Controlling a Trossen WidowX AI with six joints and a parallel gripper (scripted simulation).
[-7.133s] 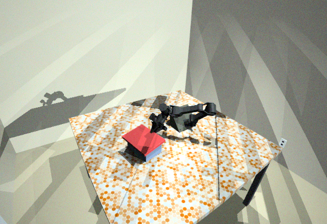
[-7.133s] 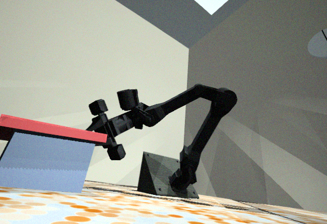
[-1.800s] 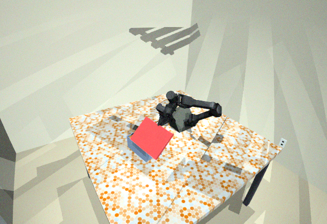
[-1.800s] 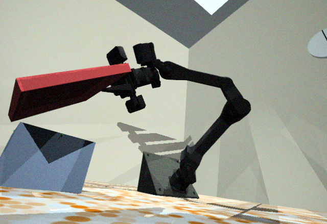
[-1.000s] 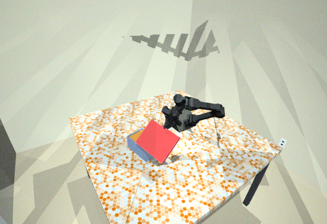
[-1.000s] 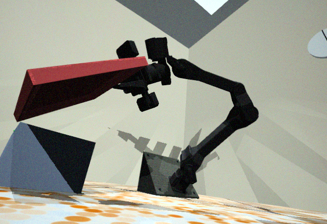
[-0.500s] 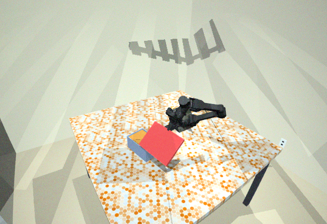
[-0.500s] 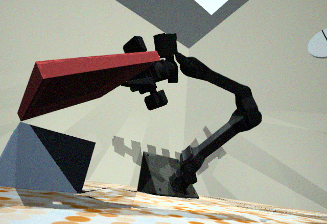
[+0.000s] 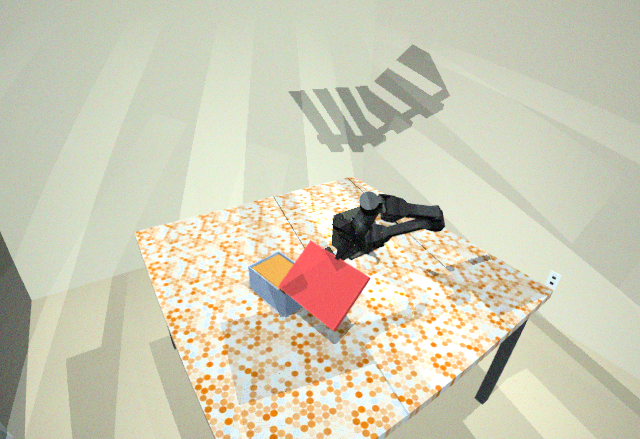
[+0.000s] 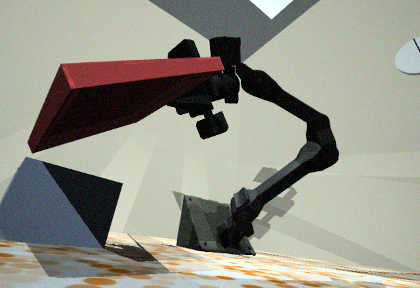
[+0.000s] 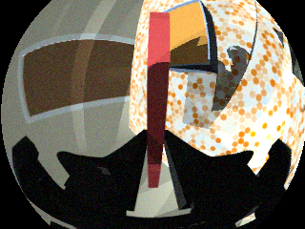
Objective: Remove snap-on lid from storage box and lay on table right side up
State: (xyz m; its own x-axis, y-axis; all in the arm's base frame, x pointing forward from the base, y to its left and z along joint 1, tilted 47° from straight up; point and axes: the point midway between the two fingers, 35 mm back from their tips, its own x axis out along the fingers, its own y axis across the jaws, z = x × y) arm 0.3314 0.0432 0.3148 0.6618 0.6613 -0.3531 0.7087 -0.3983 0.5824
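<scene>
My gripper tip is 6 cm short of the lid, 5 cm above it and 1 cm to the right of it. Round my gripper tip: blue-grey storage box 18 cm to the right, 18 cm below, 11 cm ahead.
</scene>
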